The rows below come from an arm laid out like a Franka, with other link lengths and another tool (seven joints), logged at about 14 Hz.
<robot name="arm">
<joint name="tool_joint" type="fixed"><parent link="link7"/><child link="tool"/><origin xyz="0.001 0.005 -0.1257" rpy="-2.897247 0 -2.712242"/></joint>
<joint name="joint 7" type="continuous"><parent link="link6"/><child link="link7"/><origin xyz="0.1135 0 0" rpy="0 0 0"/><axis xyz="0 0 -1"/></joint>
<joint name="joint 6" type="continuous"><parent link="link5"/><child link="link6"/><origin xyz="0 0 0" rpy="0 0 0"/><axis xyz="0 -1 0"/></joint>
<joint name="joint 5" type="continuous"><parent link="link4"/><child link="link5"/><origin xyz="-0.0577 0 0.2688" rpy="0 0 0"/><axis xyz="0 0 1"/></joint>
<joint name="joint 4" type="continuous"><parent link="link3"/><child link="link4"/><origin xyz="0.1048 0 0" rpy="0 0 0"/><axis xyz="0 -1 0"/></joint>
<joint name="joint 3" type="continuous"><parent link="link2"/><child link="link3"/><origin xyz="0 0 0.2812" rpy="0 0 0"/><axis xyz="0 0 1"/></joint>
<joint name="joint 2" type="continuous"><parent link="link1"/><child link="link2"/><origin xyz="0 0 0" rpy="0 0 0"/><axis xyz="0 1 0"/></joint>
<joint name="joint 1" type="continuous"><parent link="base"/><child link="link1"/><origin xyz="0 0 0.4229" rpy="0 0 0"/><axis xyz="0 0 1"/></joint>
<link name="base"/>
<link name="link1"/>
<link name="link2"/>
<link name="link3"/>
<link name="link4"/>
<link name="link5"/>
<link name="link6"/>
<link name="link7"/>
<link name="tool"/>
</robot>
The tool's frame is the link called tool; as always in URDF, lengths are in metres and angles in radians. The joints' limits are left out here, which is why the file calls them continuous.
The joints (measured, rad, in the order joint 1, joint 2, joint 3, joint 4, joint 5, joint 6, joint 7), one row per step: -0.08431, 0.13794, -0.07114, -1.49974, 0.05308, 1.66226, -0.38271; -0.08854, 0.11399, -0.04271, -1.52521, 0.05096, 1.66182, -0.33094; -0.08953, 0.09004, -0.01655, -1.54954, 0.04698, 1.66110, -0.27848; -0.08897, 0.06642, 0.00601, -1.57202, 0.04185, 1.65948, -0.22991; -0.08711, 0.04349, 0.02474, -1.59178, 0.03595, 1.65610, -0.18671; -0.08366, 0.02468, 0.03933, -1.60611, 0.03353, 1.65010, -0.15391; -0.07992, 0.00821, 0.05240, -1.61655, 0.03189, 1.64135, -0.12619
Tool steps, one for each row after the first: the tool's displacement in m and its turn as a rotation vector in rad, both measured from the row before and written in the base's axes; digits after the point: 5 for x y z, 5 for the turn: -0.00484, 0.01228, 0.00261, 0.00464, 0.00388, -0.02775; -0.00511, 0.01265, 0.00291, 0.00098, 0.00349, -0.02713; -0.00546, 0.01150, 0.00321, -0.00193, 0.00281, -0.02505; -0.00572, 0.01011, 0.00355, -0.00414, 0.00221, -0.02206; -0.00511, 0.00911, 0.00318, -0.00170, 0.00277, -0.01436; -0.00490, 0.00848, 0.00310, -0.00153, 0.00370, -0.01050
